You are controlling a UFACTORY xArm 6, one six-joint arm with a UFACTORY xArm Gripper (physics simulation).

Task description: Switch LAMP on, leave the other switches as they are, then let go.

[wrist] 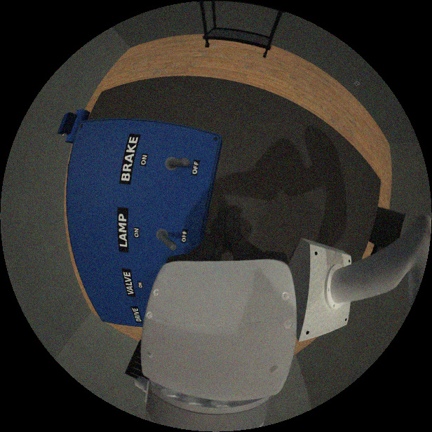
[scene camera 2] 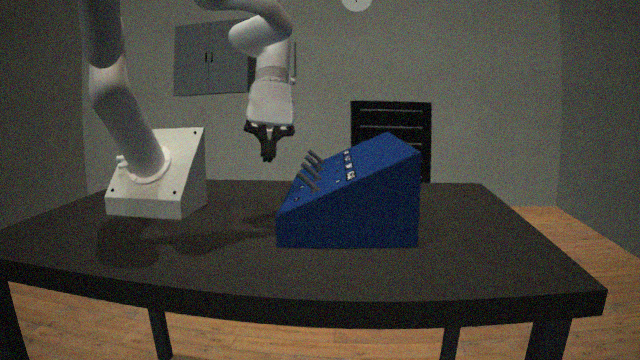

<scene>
In view: my gripper (wrist: 227,216) and a blue switch box (wrist: 121,193).
</scene>
